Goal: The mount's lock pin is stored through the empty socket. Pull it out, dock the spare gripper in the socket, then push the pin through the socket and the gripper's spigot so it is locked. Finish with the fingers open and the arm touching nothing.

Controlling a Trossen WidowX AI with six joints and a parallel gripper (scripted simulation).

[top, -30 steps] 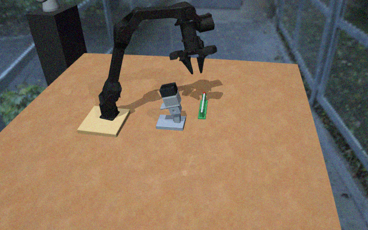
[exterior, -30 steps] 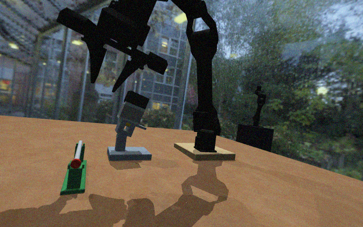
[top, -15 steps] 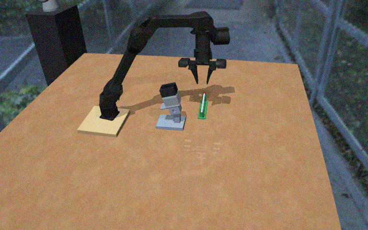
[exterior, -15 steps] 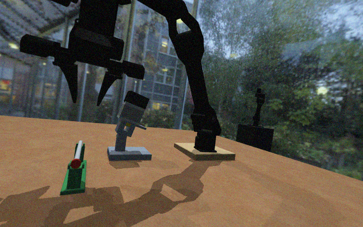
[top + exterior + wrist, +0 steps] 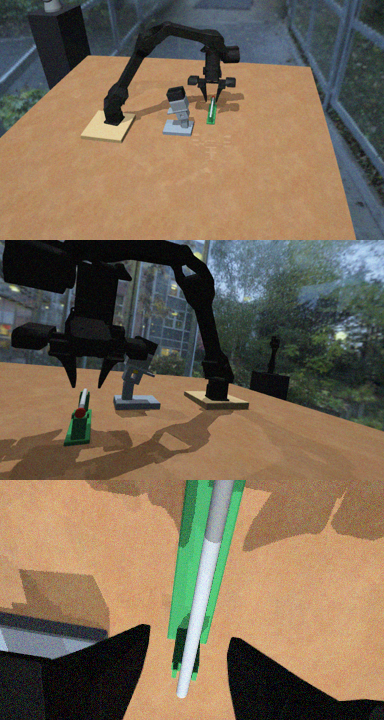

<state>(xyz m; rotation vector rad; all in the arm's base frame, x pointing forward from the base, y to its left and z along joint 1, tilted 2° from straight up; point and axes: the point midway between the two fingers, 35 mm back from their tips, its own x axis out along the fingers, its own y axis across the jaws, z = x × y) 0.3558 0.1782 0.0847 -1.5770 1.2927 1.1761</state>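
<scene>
Now: the green cradle 4 cm below my gripper tip and 1 cm to the left of it. The rest, counted from my gripper tip: socket: 12 cm to the right, 9 cm behind, 2 cm below; spare gripper: 12 cm to the right, 9 cm behind, 6 cm above.
</scene>
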